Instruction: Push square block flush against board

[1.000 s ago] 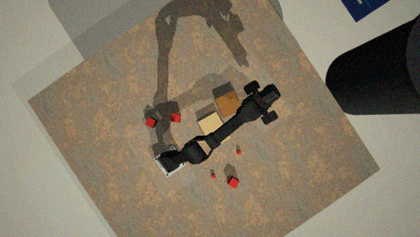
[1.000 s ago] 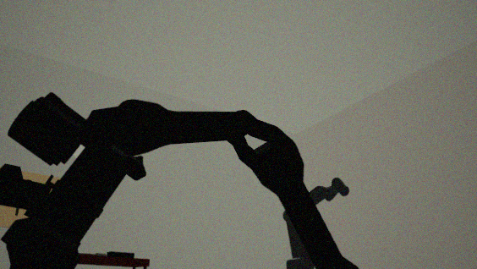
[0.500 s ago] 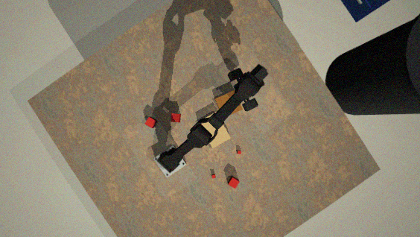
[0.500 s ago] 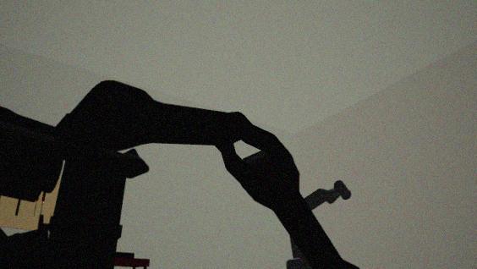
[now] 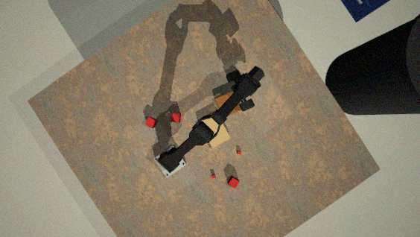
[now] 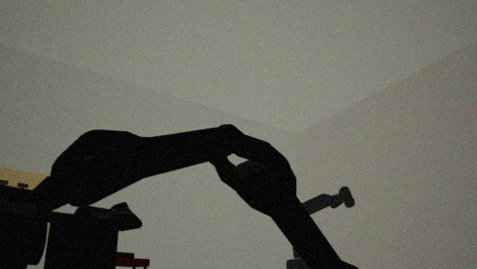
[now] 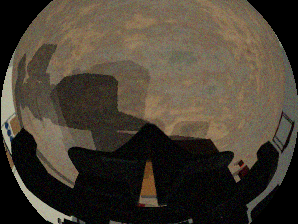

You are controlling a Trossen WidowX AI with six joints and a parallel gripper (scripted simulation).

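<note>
Right now my gripper tip is 7 cm past the orange square block, 2 cm to the left of it and 1 cm below it. Round my gripper tip: tan board (19 cm behind, 10 cm to the right, 1 cm above).
</note>
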